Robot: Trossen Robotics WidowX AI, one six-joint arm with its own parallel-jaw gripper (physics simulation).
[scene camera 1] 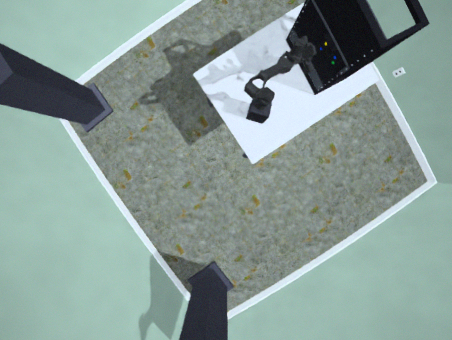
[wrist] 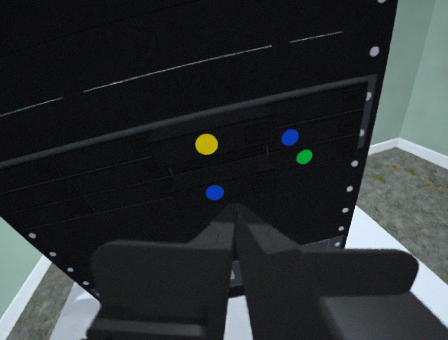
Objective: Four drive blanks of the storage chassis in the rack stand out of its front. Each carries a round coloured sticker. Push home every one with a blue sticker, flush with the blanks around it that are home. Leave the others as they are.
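The black storage chassis (wrist: 100, 141) sits in the dark rack (wrist: 381, 30) (scene camera 1: 370, 20). In its front, a blank with a yellow sticker (wrist: 206, 144) (scene camera 1: 326, 44) stands out. Below it, a blank with a blue sticker (wrist: 214, 192) (scene camera 1: 321, 49) also appears to stand out, its upper face showing. To the right are a second blue sticker (wrist: 290, 137) (scene camera 1: 335, 57) and, just under it, a green sticker (wrist: 304, 156) (scene camera 1: 333, 63); how far their blanks stand out is too dark to tell. My gripper (wrist: 234, 210) (scene camera 1: 314, 53) is shut and empty, its tips appearing just below and right of the lower blue sticker.
The rack stands on a white table (scene camera 1: 280, 105) (wrist: 367, 235), with my arm (scene camera 1: 275, 72) reaching across it. Screw heads line the rack's side posts. Two dark pillars (scene camera 1: 45, 82) (scene camera 1: 205, 305) stand at the left and bottom of the scene view. A white outlet (scene camera 1: 398, 72) shows beyond the rack.
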